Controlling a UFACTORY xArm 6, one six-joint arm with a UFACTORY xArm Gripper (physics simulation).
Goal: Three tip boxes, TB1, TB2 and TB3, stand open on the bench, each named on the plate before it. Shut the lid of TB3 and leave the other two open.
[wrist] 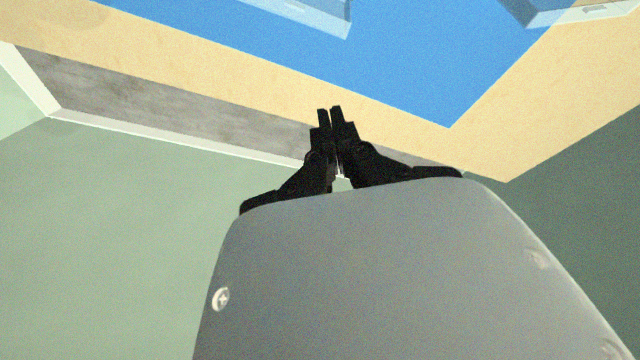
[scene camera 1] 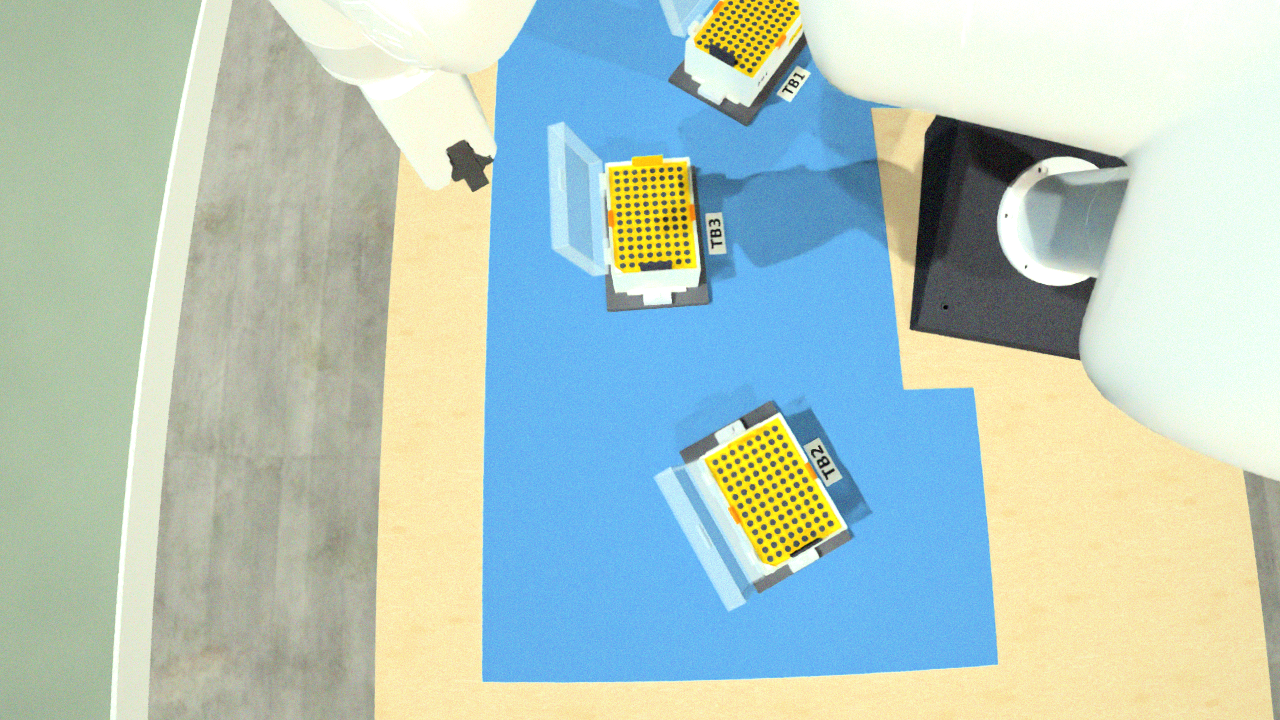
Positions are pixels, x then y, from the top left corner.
Scene:
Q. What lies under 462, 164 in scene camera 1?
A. My gripper.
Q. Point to a clear lid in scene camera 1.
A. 577, 192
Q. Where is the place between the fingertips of my gripper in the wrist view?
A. At 330, 125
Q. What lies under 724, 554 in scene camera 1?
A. A clear lid.

